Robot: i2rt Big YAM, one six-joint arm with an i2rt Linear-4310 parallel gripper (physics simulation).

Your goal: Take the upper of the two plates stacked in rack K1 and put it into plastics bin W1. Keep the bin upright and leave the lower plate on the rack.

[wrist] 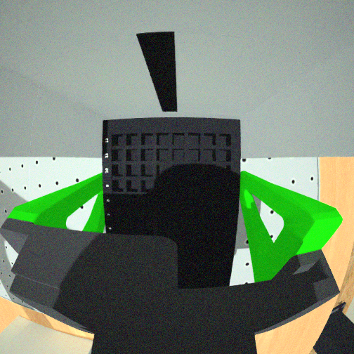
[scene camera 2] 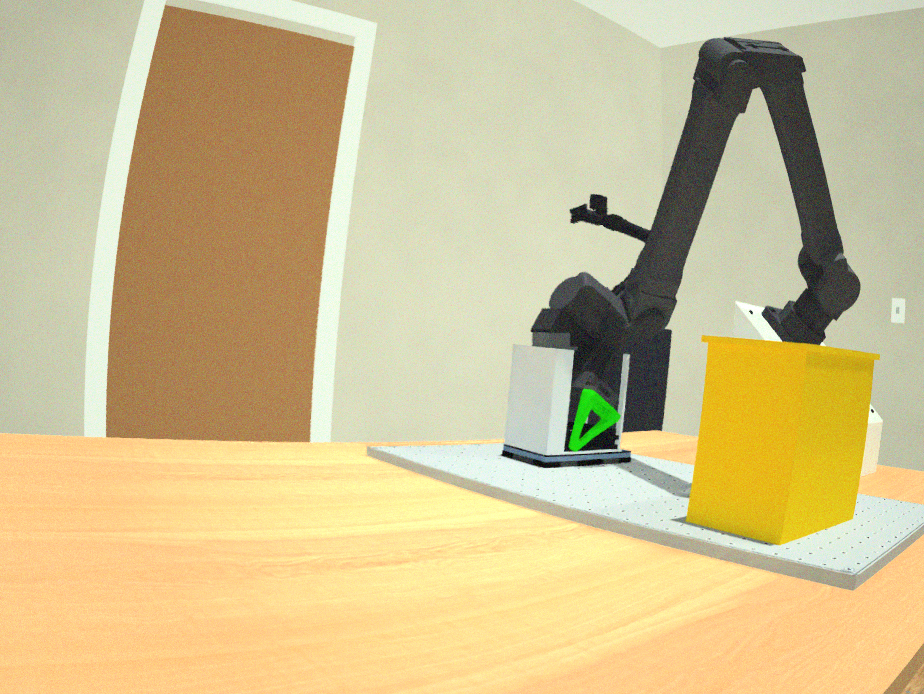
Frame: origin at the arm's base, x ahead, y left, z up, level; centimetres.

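Seen in the pictures: arm's base, link origin: (scene camera 2: pixel 791 340).
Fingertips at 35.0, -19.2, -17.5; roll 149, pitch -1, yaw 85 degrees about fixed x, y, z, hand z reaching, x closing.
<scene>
Offsets run from my fingertips to a thing's top centre, as dx, dy, dz. Level surfaces: height alone.
The upper plate (wrist: pixel 172 142), dark with rows of square wells and numbers along its left edge, lies between my green fingers in the wrist view; much of it is in shadow or behind the gripper body. The lower plate cannot be made out. My gripper (scene camera 2: pixel 586 440) (wrist: pixel 174 177) is open, its fingers at either side of the plate, down between the rack's walls. Rack K1 {-3.4, +0.6, +13.0} (scene camera 2: pixel 536 395) shows pale side walls on a dark base. The yellow bin {+4.9, +40.4, +15.8} (scene camera 2: pixel 746 440), apparently W1, stands upright to the right of the rack in the scene view; its inside is hidden.
The rack and bin stand on a perforated grey board {dz -2.2} (scene camera 2: pixel 545 496) on the wooden table {dz -3.5} (scene camera 2: pixel 261 575). A white tilted panel (scene camera 2: pixel 749 319) shows behind the bin. A thin black arm-like piece (scene camera 2: pixel 623 225) sticks out beside my arm. A dark slot (wrist: pixel 165 72) shows beyond the plate.
</scene>
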